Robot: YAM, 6 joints.
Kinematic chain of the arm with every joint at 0, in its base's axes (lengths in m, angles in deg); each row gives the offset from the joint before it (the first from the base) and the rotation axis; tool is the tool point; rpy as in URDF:
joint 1: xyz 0 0 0.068 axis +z
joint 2: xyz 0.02 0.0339 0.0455 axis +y
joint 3: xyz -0.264 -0.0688 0 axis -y
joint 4: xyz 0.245 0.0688 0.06 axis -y
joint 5: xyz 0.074 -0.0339 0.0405 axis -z
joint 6: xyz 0.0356 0 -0.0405 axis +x
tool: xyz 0 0 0 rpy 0 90 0
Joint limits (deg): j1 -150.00..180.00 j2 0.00..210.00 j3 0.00..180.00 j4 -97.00..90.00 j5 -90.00..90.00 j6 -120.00..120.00
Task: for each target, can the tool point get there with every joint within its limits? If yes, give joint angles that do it. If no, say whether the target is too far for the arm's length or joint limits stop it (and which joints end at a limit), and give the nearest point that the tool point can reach.
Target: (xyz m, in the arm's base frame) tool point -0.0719 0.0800 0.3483
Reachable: yes | joints 135.27 39.96 59.83 -62.93 10.04 -92.58
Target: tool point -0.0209 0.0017 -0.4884
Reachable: no: joint limits stop it (at a limit: joint 2) | nearest point -0.0906 0.0074 -0.3441 | short by 0.160 m
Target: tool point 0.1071 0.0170 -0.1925
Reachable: yes | joints -9.58 185.19 49.58 10.88 -76.16 11.82
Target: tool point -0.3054 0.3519 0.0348
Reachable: yes | joints 132.09 143.84 69.92 65.58 15.01 44.76
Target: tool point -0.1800 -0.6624 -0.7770
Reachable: no: too far | nearest point -0.1126 -0.4145 -0.3319 | short by 0.514 m
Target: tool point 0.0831 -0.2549 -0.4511
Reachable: no: joint limits stop it (at a limit: joint 2) | nearest point 0.0821 -0.2519 -0.3800 | short by 0.071 m
